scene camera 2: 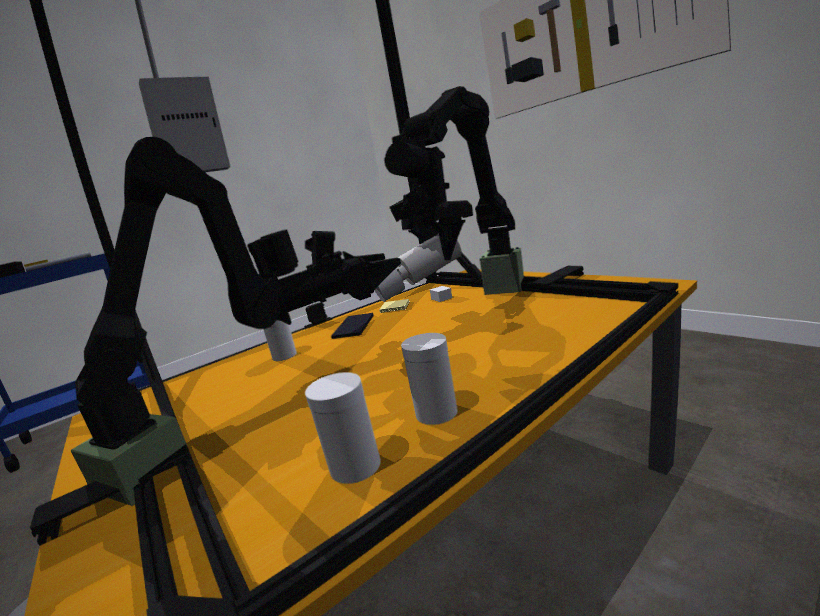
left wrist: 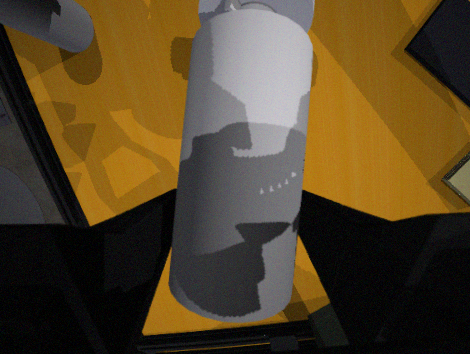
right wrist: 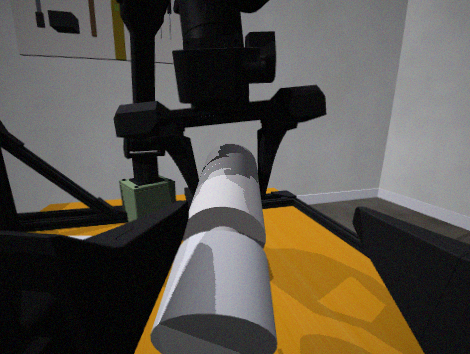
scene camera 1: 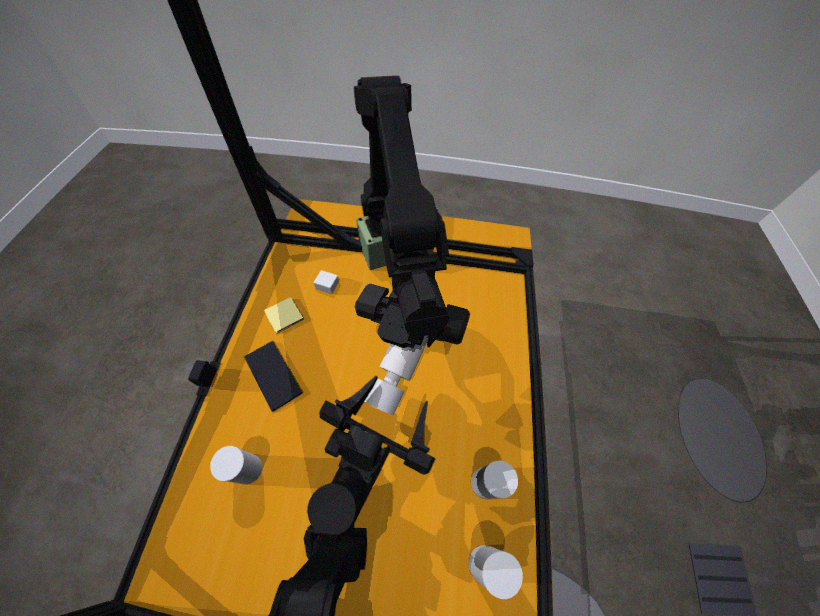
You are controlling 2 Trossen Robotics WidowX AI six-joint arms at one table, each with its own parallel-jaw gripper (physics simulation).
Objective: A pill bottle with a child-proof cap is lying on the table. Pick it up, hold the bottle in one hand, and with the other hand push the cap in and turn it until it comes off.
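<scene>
The white pill bottle (scene camera 1: pixel 401 361) (scene camera 2: pixel 427 260) (left wrist: pixel 240 165) hangs tilted above the table, its cap end lower and toward the right arm. My left gripper (left wrist: pixel 235 195) (right wrist: pixel 231 199) is shut on the bottle body. The white cap (scene camera 1: pixel 385 395) (scene camera 2: pixel 389 285) (right wrist: pixel 220 275) is in line with the bottle's lower end. A narrow neck shows between cap and body in scene camera 1; whether the cap still grips the neck cannot be told. My right gripper (scene camera 1: pixel 399 391) (right wrist: pixel 270 211) is wide open, its fingers on either side of the cap and holding nothing.
Three white cylinders (scene camera 1: pixel 235 464) (scene camera 1: pixel 495 479) (scene camera 1: pixel 498 571) stand on the table. A dark flat block (scene camera 1: pixel 273 375) (scene camera 2: pixel 352 325), a yellow pad (scene camera 1: pixel 283 314) (scene camera 2: pixel 395 305) and a small white box (scene camera 1: pixel 325 281) (scene camera 2: pixel 440 293) lie along the left side in scene camera 1.
</scene>
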